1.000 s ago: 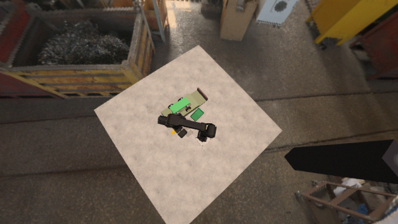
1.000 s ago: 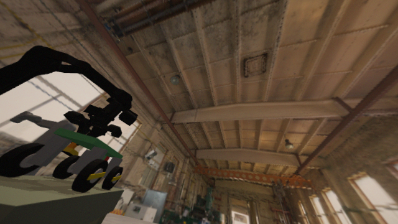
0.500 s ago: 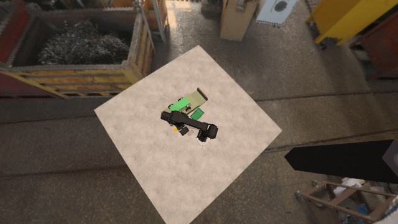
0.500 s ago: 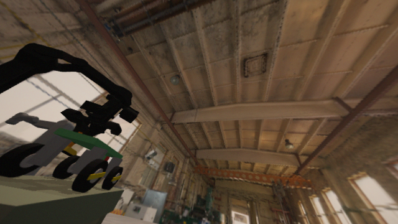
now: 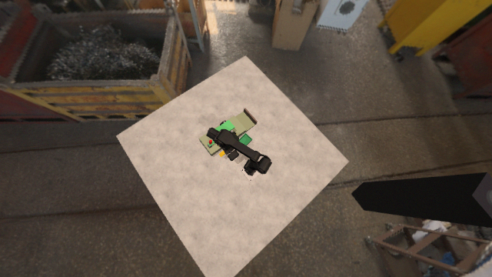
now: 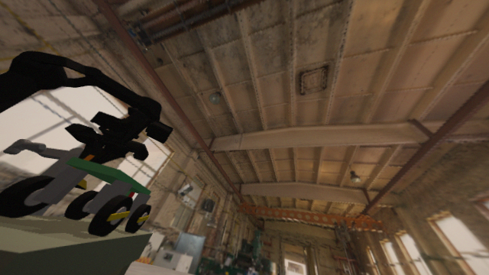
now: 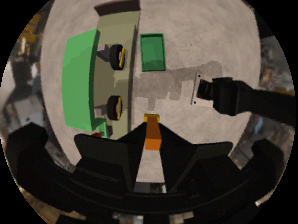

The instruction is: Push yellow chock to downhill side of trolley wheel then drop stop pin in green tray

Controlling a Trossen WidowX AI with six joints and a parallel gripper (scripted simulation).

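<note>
Right now the red-headed stop pin is 11 cm ahead of my gripper tip, 7 cm to the left of it and 4 cm below it. Round my gripper tip: ramp 14 cm ahead, 5 cm to the right, 12 cm below; trolley 14 cm ahead, 4 cm to the right, 5 cm below; yellow chock 2 cm to the left, 1 cm below.
</note>
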